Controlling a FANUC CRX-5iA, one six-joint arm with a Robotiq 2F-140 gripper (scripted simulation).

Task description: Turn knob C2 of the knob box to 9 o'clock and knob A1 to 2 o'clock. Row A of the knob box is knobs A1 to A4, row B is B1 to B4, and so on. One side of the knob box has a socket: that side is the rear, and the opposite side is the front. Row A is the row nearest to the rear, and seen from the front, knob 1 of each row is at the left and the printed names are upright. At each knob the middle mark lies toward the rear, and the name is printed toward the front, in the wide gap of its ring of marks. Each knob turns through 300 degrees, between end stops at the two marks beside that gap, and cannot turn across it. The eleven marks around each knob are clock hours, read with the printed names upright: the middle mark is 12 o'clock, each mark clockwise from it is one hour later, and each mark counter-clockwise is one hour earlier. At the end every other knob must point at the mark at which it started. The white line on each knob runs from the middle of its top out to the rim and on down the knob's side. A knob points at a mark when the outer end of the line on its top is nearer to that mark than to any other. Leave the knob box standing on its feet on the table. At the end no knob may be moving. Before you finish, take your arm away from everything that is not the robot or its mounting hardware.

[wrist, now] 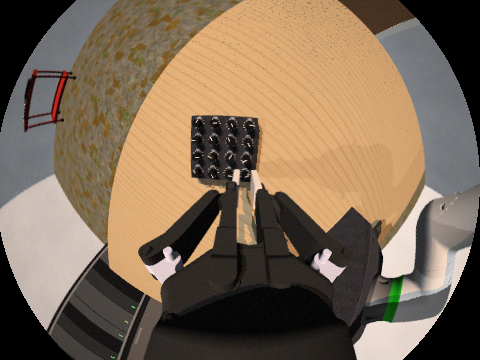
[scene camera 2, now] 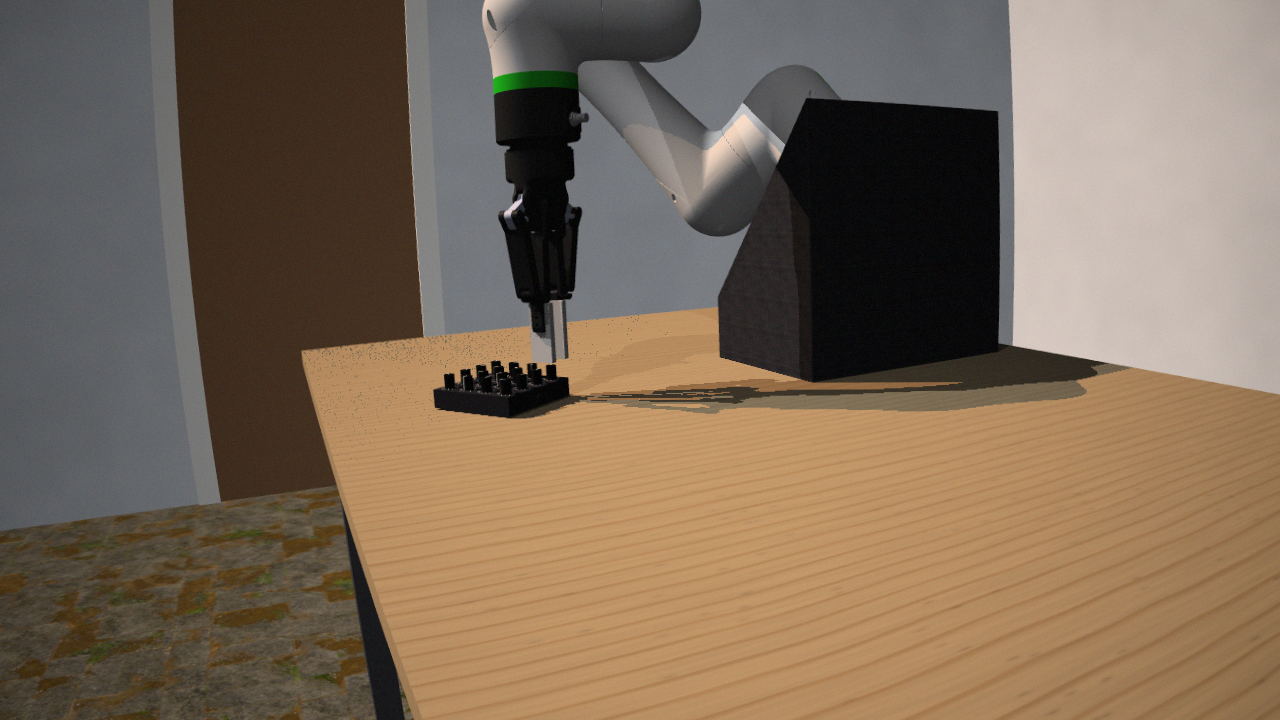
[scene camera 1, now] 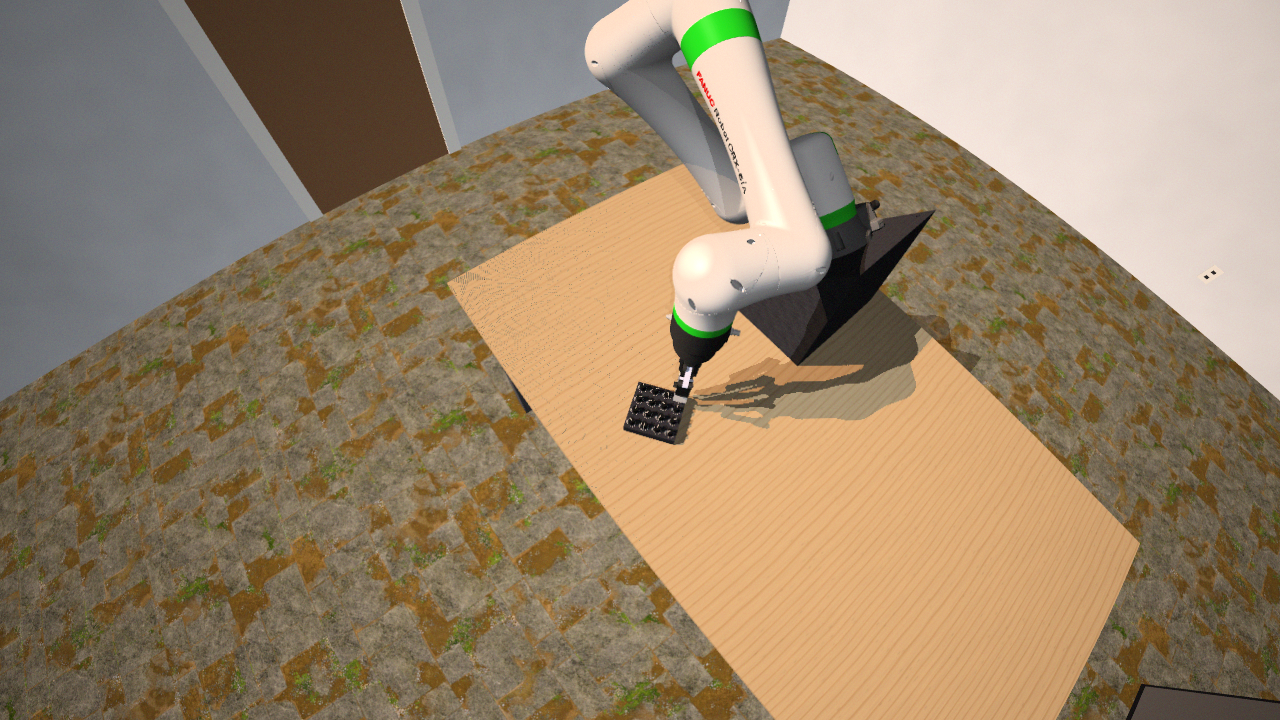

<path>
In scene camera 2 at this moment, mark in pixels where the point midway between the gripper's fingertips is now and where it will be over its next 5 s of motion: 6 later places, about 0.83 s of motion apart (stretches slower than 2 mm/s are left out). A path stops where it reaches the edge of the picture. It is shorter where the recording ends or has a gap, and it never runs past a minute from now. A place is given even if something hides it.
My gripper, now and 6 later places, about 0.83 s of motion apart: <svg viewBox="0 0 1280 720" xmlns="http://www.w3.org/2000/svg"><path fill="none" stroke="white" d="M550 360L551 370L549 354L548 336L548 332L548 328L548 323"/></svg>
</path>
